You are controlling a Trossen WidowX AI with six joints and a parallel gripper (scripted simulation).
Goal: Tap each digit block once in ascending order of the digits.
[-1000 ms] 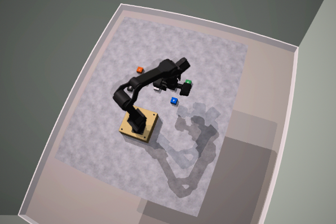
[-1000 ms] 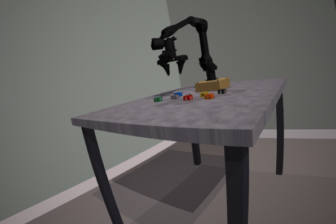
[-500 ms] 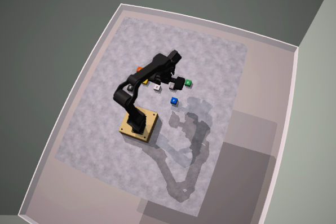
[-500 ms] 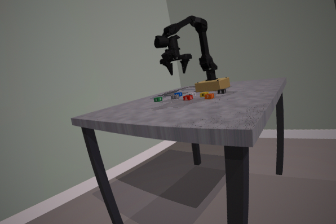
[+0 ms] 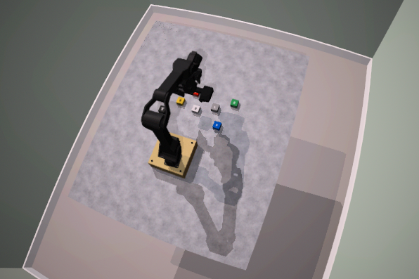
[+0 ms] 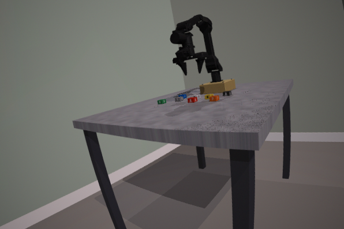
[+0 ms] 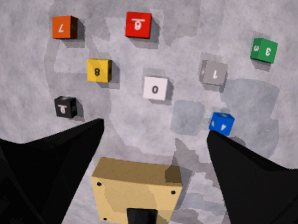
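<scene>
Now: the white block 10 mm ahead of my gripper tip and 110 mm below it. From my gripper tip the other things lie so: yellow block 30 mm ahead, 90 mm to the left, 110 mm below; then grey block 30 mm ahead, 80 mm to the right, 110 mm below; then red block 90 mm ahead, 30 mm to the left, 110 mm below.
</scene>
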